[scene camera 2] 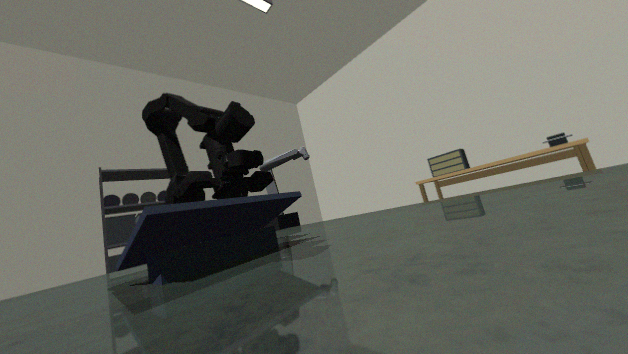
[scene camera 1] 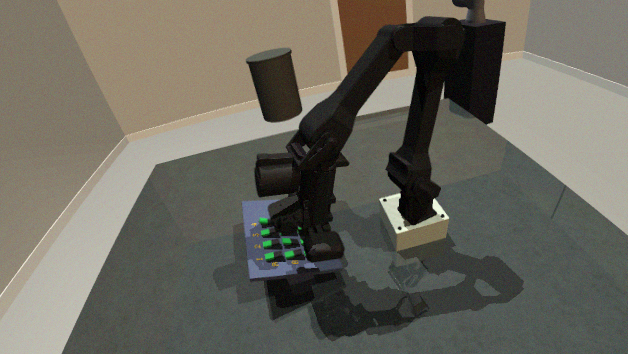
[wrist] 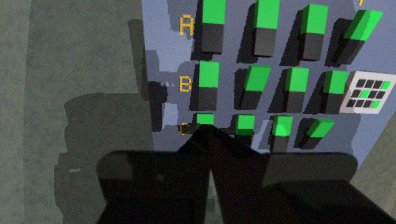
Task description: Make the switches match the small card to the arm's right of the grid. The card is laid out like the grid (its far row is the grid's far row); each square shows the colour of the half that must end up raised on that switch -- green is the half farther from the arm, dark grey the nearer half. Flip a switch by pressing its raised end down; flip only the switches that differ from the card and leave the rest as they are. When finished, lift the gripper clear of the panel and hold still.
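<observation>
Shut, the gripper (scene camera 1: 309,250) holds nothing. The wrist view shows the gripper (wrist: 205,129) too, and a switch (wrist: 362,25) is visible there as well.
</observation>
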